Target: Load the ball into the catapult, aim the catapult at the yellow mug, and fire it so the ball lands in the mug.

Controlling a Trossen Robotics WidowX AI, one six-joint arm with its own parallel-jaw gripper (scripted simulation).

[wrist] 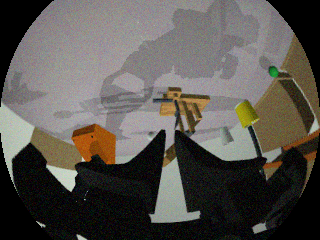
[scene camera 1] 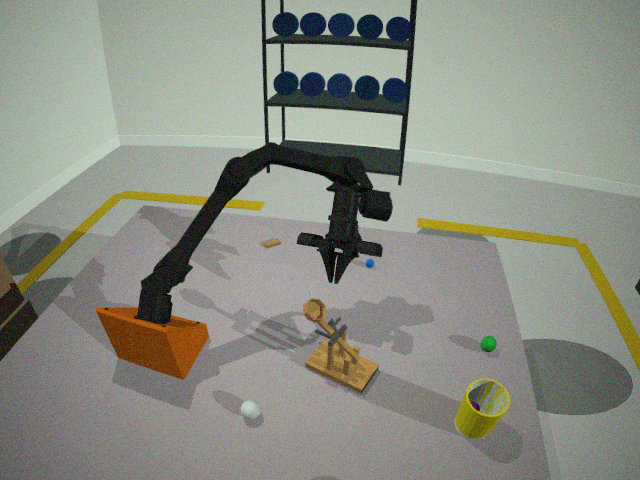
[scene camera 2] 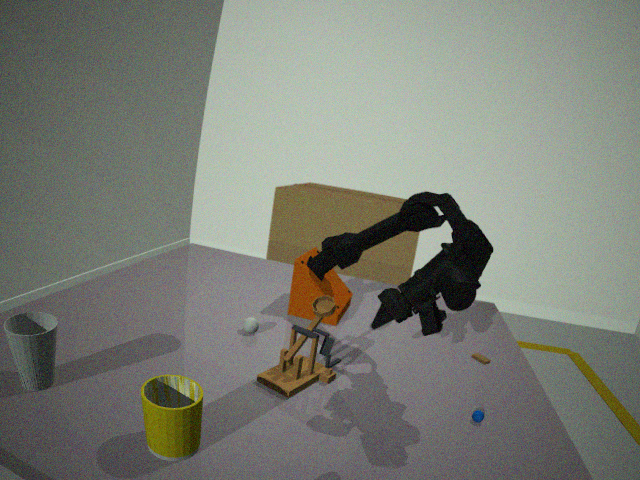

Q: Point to a wooden catapult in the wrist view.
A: At 173, 104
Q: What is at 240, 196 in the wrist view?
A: My gripper.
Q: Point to a wooden catapult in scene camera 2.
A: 293, 374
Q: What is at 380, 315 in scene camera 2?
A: My gripper.
